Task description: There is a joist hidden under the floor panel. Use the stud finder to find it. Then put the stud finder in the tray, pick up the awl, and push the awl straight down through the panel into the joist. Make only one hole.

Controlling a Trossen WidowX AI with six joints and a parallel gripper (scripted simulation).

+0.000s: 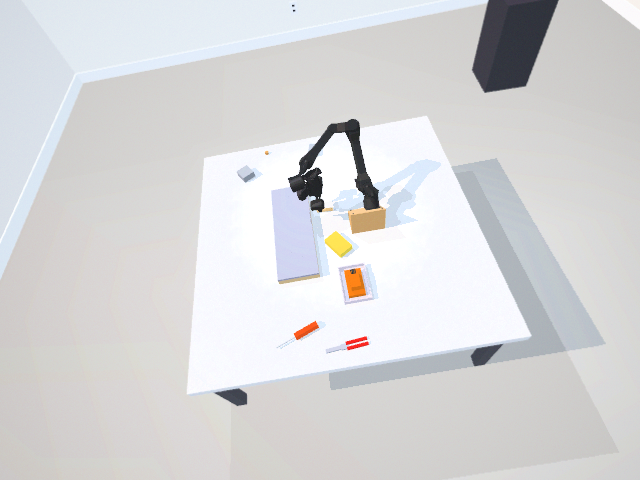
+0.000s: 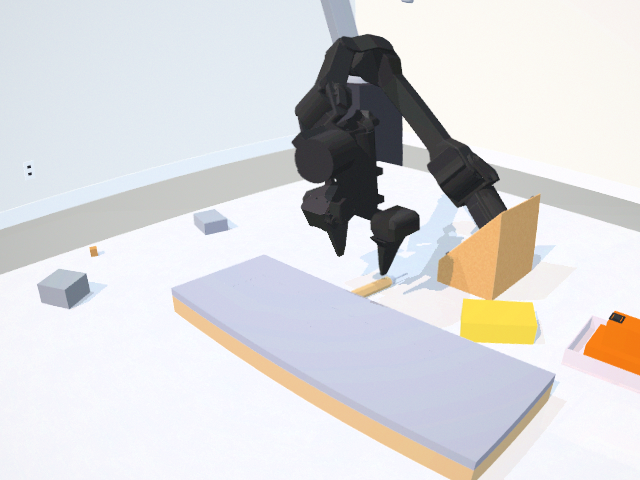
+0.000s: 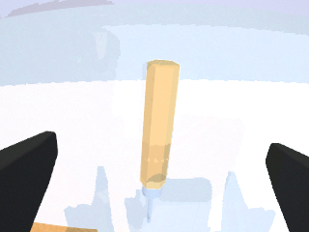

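Now: the awl 5 cm behind my gripper tip and 5 cm below it. From my gripper tip the other things lie so: orange stud finder: 11 cm behind, 40 cm to the left; then yellow block: 6 cm behind, 22 cm to the left, 4 cm below; then pale pink tray: 11 cm behind, 42 cm to the left, 4 cm below.
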